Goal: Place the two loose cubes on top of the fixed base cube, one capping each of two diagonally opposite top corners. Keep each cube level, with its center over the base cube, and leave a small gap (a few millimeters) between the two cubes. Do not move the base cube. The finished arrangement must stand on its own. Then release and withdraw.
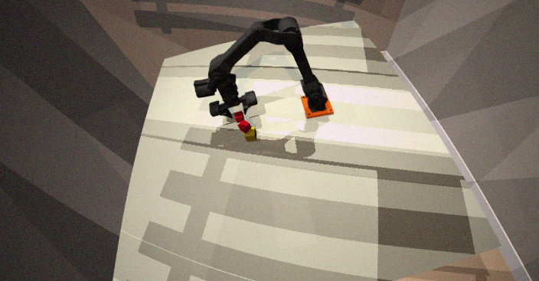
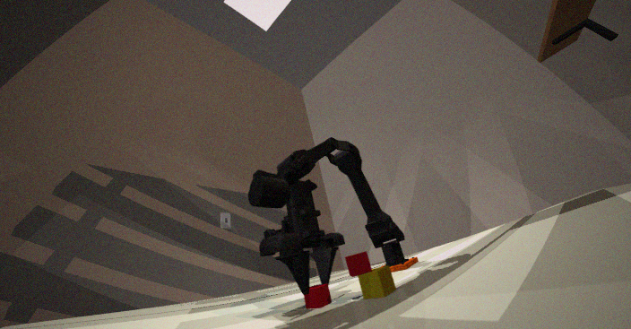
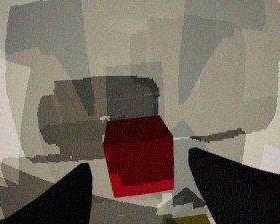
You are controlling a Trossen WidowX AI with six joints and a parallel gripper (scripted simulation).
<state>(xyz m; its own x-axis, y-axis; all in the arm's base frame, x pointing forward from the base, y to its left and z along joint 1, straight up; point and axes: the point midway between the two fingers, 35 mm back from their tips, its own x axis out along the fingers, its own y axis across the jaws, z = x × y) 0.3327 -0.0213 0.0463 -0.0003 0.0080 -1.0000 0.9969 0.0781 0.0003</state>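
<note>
The yellow cube lies 4 cm behind my gripper tip, 10 cm to the left of it and 1 cm below it.
</note>
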